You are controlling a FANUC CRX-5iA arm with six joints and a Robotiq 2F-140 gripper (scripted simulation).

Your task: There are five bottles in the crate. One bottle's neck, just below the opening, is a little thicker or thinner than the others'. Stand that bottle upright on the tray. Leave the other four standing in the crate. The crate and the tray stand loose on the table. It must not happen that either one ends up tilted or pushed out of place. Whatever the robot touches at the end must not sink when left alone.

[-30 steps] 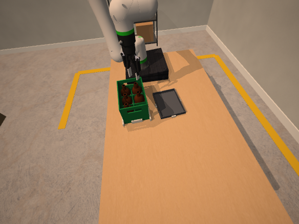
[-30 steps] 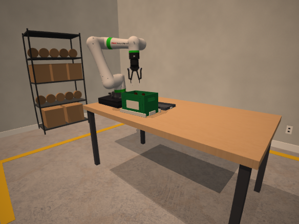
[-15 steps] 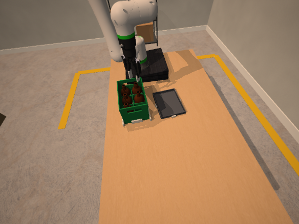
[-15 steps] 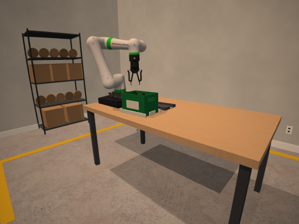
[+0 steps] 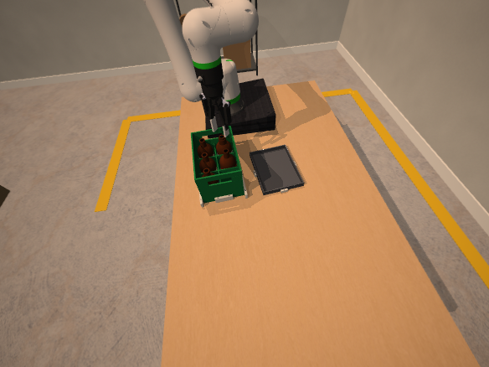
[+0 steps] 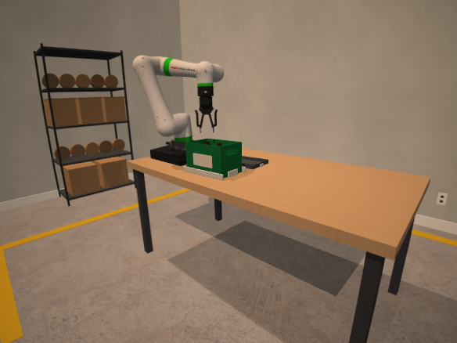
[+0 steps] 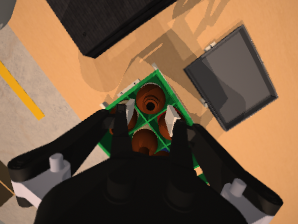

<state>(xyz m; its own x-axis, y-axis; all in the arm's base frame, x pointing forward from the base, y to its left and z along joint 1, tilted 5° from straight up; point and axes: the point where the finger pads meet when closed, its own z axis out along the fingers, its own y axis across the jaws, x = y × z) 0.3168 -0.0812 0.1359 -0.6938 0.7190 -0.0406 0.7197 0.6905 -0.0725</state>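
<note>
Right now my hand is 13 cm above the glass bottle. From my hand the other things lie so: dark grey tray (12 cm ahead, 22 cm to the left, 20 cm below); green crate (9 cm ahead, 4 cm to the right, 13 cm below).
</note>
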